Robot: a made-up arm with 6 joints.
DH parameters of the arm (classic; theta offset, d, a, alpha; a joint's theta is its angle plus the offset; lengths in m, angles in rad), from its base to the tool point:
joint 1: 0 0.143 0 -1.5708
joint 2: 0.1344 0 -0.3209 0
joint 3: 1.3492 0 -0.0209 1.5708
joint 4: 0 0.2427 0 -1.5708
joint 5: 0 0 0.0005 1.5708
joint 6: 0 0.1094 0 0
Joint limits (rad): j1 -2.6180..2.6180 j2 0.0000..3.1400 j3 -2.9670..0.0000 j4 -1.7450..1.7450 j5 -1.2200..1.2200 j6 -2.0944..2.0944
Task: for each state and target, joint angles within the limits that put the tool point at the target. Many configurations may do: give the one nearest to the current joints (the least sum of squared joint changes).
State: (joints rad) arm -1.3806 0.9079 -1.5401 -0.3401 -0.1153 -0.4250
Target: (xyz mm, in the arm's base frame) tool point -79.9 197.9 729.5
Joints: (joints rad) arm -1.1564 0.6834 -2.0318 -0.3083 -0.2029 -0.4250
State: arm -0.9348 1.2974 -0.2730 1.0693 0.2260 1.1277
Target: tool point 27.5 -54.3 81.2
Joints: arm -1.3405 2.0162 0.0000 0.7857 0.1824 1.1277
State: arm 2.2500 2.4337 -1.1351 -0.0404 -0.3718 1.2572
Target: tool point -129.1 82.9 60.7
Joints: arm 2.5664 2.0066 -0.2033 -0.0640 -0.1012 1.2572
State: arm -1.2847 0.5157 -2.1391 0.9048 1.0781 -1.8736
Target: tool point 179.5 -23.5 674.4
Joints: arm -0.6230 1.2951 -2.0913 1.1009 1.0673 -1.8736
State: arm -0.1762 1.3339 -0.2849 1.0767 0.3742 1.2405
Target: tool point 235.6 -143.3 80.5
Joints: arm -0.5955 1.9930 -0.6023 1.0803 0.1359 1.2405
